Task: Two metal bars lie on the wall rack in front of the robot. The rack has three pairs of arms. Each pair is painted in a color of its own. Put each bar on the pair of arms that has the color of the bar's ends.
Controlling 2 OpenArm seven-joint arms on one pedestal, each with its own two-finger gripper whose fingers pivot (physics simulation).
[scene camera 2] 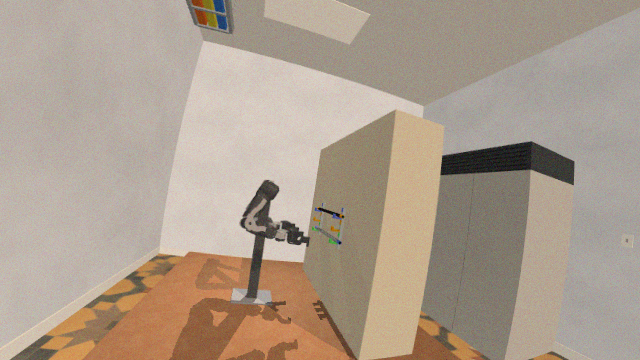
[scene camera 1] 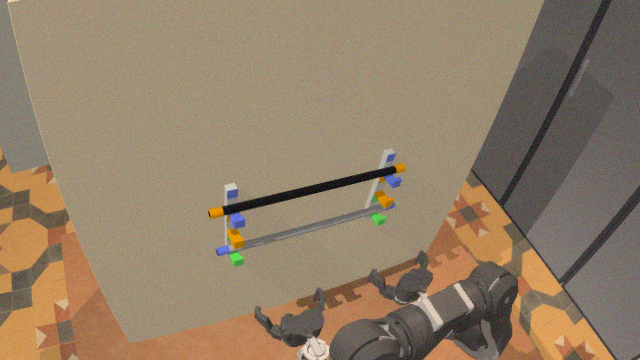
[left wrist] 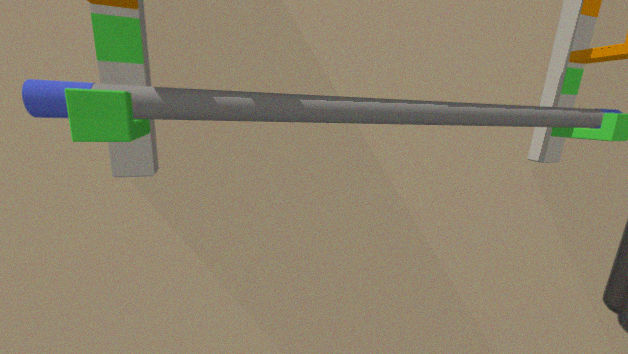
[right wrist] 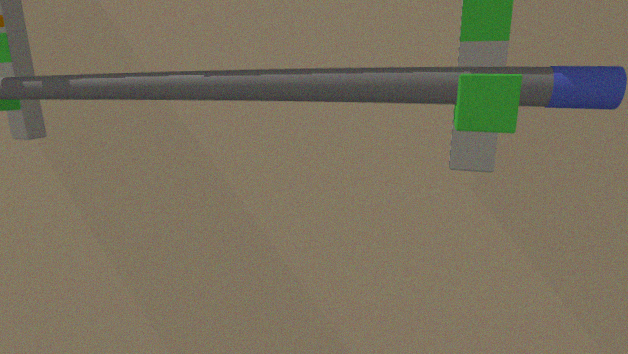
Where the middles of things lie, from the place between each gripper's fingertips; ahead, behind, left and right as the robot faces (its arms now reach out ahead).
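Labels:
Black bar point(scene camera 1: 300, 192): 160 mm above my right hand, 180 mm ahead of it, 180 mm to the left of it. My left gripper in sight: 16 cm below the black bar, 18 cm short of it, 13 cm to the left of it.

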